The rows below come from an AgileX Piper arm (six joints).
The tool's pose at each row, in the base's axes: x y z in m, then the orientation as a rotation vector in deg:
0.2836 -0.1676 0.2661 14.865 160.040 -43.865
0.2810 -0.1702 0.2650 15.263 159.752 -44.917
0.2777 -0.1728 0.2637 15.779 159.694 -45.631
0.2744 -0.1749 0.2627 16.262 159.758 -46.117
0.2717 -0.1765 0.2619 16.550 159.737 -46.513
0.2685 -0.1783 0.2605 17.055 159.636 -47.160
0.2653 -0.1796 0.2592 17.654 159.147 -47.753
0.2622 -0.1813 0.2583 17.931 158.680 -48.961
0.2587 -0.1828 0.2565 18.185 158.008 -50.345
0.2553 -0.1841 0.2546 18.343 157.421 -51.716
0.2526 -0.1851 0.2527 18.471 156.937 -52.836
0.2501 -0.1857 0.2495 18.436 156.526 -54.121
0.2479 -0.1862 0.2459 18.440 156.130 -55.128
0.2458 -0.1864 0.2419 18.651 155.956 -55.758
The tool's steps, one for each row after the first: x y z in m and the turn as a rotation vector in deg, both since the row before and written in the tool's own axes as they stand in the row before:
0.0025 -0.0023 0.0018 0.772 0.020 0.183
0.0032 -0.0023 0.0019 0.531 0.210 0.236
0.0032 -0.0021 0.0014 0.362 0.276 0.210
0.0026 -0.0016 0.0011 0.293 0.130 0.127
0.0032 -0.0016 0.0016 0.488 0.164 0.249
0.0032 -0.0012 0.0013 0.499 -0.171 0.438
0.0030 -0.0017 0.0012 0.885 -0.126 0.137
0.0036 -0.0012 0.0018 1.025 -0.276 0.159
0.0036 -0.0009 0.0018 1.001 -0.218 0.070
0.0030 -0.0005 0.0017 0.820 -0.174 0.056
0.0032 0.0006 0.0025 0.909 -0.118 -0.100
0.0031 0.0011 0.0027 0.725 -0.142 -0.035
0.0031 0.0016 0.0029 0.463 0.047 0.076

